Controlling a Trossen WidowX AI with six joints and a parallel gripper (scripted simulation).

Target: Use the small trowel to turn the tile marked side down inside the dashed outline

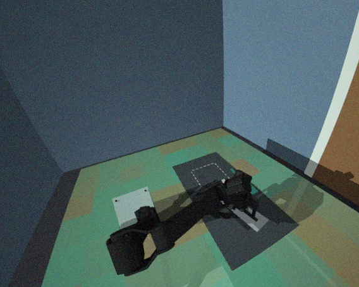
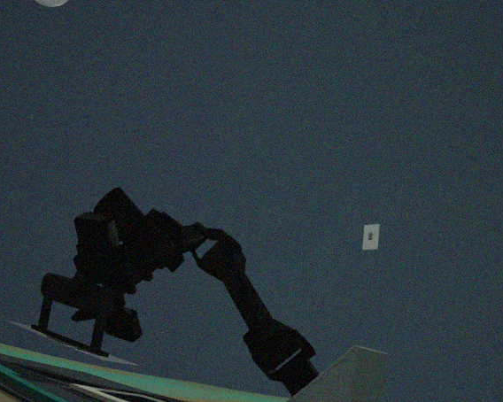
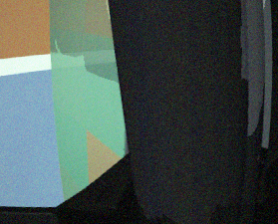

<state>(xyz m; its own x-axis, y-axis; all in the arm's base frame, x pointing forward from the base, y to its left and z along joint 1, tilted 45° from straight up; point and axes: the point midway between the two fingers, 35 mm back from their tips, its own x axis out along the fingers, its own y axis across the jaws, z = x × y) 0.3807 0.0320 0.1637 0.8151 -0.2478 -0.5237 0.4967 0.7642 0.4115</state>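
The tile lies 3 cm behind my gripper tip, 14 cm to the left of it and 9 cm below it. The rest, counted from my gripper tip: dark grey mat (3 cm behind, 14 cm to the left, 12 cm below); teal trowel (11 cm ahead, 13 cm to the left, 9 cm below).
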